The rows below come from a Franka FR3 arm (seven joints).
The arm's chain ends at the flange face. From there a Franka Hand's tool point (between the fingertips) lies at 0.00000 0.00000 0.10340 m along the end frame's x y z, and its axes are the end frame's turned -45 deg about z.
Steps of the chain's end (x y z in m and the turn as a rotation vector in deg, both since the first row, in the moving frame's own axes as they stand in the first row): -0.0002, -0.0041, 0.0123, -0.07, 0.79, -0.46; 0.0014, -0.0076, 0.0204, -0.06, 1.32, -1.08
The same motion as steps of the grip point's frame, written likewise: 0.0037, -0.0019, 0.0123, -0.61, 0.51, -0.46; 0.0080, -0.0026, 0.0204, -0.98, 0.89, -1.08
